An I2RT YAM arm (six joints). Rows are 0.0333 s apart.
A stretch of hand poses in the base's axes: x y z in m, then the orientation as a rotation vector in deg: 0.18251 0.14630 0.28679 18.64 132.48 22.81; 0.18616 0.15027 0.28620 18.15 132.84 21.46; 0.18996 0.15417 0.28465 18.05 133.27 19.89; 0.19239 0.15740 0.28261 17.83 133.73 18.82; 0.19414 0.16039 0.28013 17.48 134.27 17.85; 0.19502 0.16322 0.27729 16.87 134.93 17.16; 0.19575 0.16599 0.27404 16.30 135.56 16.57; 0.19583 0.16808 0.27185 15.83 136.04 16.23; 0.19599 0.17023 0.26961 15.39 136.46 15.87; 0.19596 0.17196 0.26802 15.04 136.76 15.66; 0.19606 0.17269 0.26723 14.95 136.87 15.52; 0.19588 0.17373 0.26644 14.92 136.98 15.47
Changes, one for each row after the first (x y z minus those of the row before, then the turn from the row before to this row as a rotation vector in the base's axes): 0.00365 0.00397 -0.00059 -1.14 0.23 -0.01; 0.00380 0.00390 -0.00155 -1.17 0.38 -0.33; 0.00243 0.00323 -0.00204 -0.85 0.40 -0.09; 0.00175 0.00299 -0.00248 -0.81 0.46 0.05; 0.00088 0.00283 -0.00284 -0.68 0.54 0.34; 0.00073 0.00277 -0.00325 -0.60 0.52 0.34; 0.00008 0.00209 -0.00219 -0.38 0.39 0.31; 0.00016 0.00215 -0.00224 -0.39 0.34 0.28; -0.00003 0.00173 -0.00159 -0.25 0.24 0.24; 0.00010 0.00073 -0.00079 -0.13 0.09 0.04; -0.00018 0.00104 -0.00079 -0.05 0.10 0.02
